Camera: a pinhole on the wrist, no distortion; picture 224 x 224 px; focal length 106.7 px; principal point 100.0 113.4 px. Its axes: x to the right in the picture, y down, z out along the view. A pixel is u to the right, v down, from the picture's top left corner.
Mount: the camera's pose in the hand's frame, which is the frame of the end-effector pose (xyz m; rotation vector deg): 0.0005 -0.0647 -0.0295 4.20 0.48 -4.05
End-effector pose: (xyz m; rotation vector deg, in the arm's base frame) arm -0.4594 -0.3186 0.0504 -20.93 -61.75 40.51
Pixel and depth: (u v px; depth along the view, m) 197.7 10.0 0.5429
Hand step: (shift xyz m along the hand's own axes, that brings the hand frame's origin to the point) 0.4622 -0.6629 0.4681
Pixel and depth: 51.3 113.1 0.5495
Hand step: -0.2466 -0.0890 0.5211
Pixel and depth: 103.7 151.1 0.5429
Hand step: 0.0360 0.0849 0.5257
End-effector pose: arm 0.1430 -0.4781 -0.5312 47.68 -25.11 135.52
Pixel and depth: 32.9 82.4 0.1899
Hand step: -0.1214 -0.1251 0.1572
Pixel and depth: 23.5 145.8 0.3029
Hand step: -0.2079 0.0198 0.2817
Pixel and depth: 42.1 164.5 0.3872
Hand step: -0.1937 0.1061 0.3725
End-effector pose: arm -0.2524 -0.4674 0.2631 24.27 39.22 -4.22
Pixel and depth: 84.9 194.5 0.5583
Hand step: -0.0450 0.3220 0.5591
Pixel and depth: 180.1 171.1 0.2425
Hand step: 0.1928 0.0352 0.2199
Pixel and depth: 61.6 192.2 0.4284
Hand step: -0.1284 0.2294 0.4225
